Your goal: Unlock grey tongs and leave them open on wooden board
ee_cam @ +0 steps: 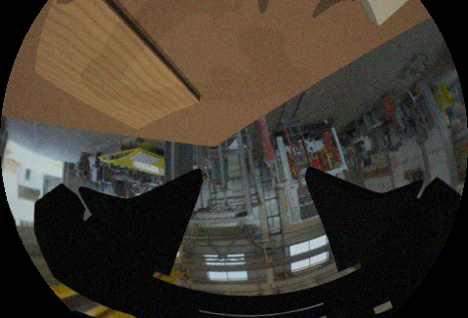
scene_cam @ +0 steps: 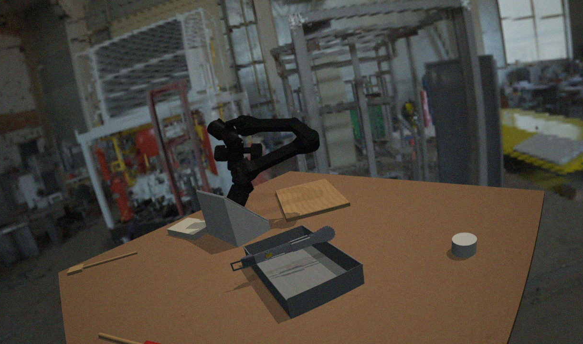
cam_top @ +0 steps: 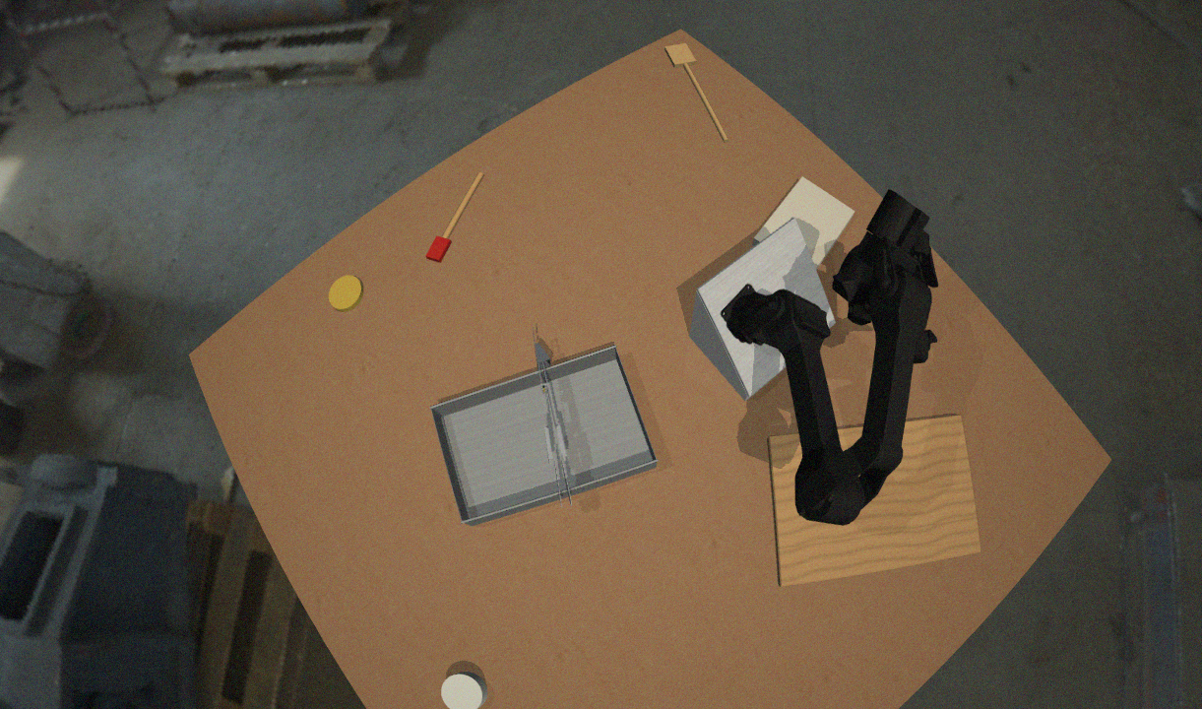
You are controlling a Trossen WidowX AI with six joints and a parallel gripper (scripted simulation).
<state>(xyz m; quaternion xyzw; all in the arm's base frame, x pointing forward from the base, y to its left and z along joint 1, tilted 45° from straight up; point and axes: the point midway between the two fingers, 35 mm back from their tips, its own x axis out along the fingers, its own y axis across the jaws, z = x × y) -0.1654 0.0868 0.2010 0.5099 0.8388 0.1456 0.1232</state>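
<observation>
The roasting tin lies 500 mm ahead of my gripper tip, 330 mm to the right of it and 180 mm below it. Round my gripper tip: cream slab 270 mm to the right, 190 mm below, 90 mm behind; then white cylinder 870 mm ahead, 190 mm below, 120 mm to the right; then wooden board 200 mm below, 200 mm ahead, 130 mm to the left.
</observation>
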